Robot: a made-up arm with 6 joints.
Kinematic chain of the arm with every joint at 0, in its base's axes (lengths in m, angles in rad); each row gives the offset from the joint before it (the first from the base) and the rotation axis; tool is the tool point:
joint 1: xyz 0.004 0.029 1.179 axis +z
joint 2: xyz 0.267 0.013 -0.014 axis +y
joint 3: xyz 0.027 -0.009 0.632 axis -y
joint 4: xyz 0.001 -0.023 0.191 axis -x
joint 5: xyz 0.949 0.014 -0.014 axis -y
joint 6: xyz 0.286 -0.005 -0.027 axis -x
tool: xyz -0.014 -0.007 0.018
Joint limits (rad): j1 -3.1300..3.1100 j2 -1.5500..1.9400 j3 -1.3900..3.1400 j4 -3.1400..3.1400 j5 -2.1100..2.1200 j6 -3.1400..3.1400
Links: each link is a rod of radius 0.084 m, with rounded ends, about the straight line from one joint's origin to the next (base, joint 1, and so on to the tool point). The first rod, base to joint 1, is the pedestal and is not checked.
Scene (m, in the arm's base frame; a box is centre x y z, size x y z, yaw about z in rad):
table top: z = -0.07
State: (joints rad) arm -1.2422 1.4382 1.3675 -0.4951 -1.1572 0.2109
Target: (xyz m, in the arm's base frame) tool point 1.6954 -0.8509 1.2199
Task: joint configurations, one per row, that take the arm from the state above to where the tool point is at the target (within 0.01 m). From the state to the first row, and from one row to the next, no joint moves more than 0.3 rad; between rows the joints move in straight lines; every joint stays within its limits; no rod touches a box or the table.
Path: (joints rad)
1: -1.0121 1.4152 1.3666 -0.5210 -1.2110 0.2121
2: -0.7820 1.3923 1.3657 -0.5469 -1.2648 0.2133
3: -0.5518 1.3693 1.3648 -0.5728 -1.3186 0.2145

